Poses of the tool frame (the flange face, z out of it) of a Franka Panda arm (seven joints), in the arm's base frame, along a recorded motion.
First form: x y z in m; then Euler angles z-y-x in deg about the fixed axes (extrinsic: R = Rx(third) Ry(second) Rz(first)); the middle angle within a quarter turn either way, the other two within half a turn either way.
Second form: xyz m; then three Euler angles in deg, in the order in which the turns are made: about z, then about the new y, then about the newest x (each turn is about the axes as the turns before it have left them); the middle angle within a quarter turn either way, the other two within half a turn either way. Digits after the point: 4 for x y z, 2 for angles.
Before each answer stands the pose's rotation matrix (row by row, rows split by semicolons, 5 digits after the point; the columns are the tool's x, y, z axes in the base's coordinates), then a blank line. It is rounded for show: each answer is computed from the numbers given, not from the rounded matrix.
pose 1, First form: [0.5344 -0.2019 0.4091 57.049 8.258 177.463]
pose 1, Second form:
0.53828 -0.83044 0.14363; -0.83486 -0.54872 -0.04381; 0.11519 -0.09633 -0.98866

[0.5344 -0.2019 0.4091 -57.19 -6.61 -174.43]
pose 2, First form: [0.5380 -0.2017 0.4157 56.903 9.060 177.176]
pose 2, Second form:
0.53925 -0.82730 0.15747; -0.83249 -0.55189 -0.04865; 0.12716 -0.10486 -0.98632

[0.5380 -0.2017 0.4157 -57.07 -7.31 -173.93]
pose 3, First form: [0.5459 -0.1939 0.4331 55.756 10.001 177.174]
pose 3, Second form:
0.55417 -0.81409 0.17367; -0.82083 -0.56911 -0.04855; 0.13836 -0.11564 -0.98361

[0.5459 -0.1939 0.4331 -55.98 -7.95 -173.29]
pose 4, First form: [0.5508 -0.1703 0.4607 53.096 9.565 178.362]
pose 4, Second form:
0.59213 -0.78853 0.16617; -0.79646 -0.60403 -0.02819; 0.12260 -0.11566 -0.98569

[0.5508 -0.1703 0.4607 -53.37 -7.04 -173.31]
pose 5, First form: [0.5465 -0.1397 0.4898 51.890 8.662 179.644]
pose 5, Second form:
0.61013 -0.77785 0.15061; -0.78623 -0.61790 -0.00614; 0.09784 -0.11466 -0.98857

[0.5465 -0.1397 0.4898 -52.19 -5.61 -173.38]
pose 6, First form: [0.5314 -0.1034 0.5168 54.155 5.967 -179.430]
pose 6, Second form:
0.58242 -0.80621 0.10396; -0.81117 -0.58473 0.00989; 0.05281 -0.09009 -0.99453

[0.5314 -0.1034 0.5168 -54.32 -3.03 -174.82]
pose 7, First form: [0.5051 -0.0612 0.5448 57.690 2.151 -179.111]
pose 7, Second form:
0.53412 -0.84457 0.03753; -0.84538 -0.53394 0.01550; 0.00695 -0.04001 -0.99918

[0.5051 -0.0612 0.5448 -57.71 -0.40 -177.71]
